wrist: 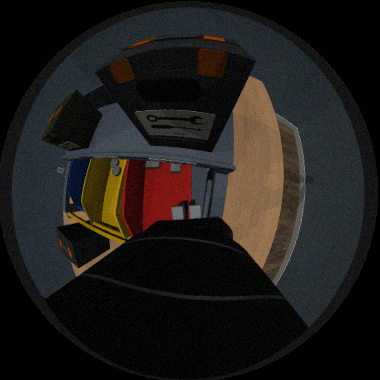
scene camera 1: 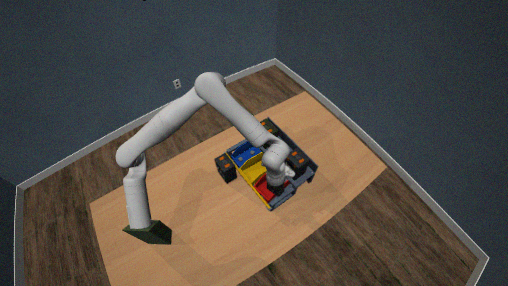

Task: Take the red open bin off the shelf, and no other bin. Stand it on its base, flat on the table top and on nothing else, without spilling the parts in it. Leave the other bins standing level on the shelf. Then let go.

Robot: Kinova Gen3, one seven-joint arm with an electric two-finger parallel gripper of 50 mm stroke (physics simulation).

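Places are measured from the arm's base along level axes (x left, y back, z up), in millimetres.
Where they show: gripper, fingertip midpoint: (wrist: 188, 206); arm's base, origin of the base link: (scene camera 1: 141, 224).
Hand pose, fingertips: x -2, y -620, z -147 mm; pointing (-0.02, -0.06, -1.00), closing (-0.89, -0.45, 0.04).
Each offset is from my fingertips to the top centre of the thing. "pt": to the spot under its first point. Level surfaces: height alone.
The red open bin {pt dy +60, dx +78, dz -19 mm} (scene camera 1: 260, 183) (wrist: 165, 195) is at the near-right end of the shelf row, with grey parts at its back in the wrist view. My gripper (scene camera 1: 275, 190) (wrist: 188, 206) is shut on its right side wall, one fingertip on each side. The arm hides part of the bin, and its base is hidden, so I cannot tell whether it touches the shelf. The yellow bin {pt dy +67, dx +167, dz -41 mm} (scene camera 1: 252, 171) (wrist: 111, 192) with round grey parts stands beside it, then the blue bin {pt dy +63, dx +279, dz -52 mm} (scene camera 1: 245, 155) (wrist: 77, 185). Both look level on the blue-grey shelf (scene camera 1: 285, 200) (wrist: 115, 130).
A large black toolbox (scene camera 1: 296, 162) (wrist: 175, 95) stands on the upper shelf level behind the bins, with a dark green case {dy -52, dx +275, dz +136 mm} (scene camera 1: 270, 127) (wrist: 76, 121) farther along. Another black box {dy +192, dx +208, dz +71 mm} (scene camera 1: 226, 169) (wrist: 82, 244) stands before the shelf's yellow front rail {pt dy +127, dx +146, dz +4 mm} (wrist: 100, 232). The wooden table {dz -61 mm} (scene camera 1: 200, 220) (wrist: 255, 165) surrounds the shelf.
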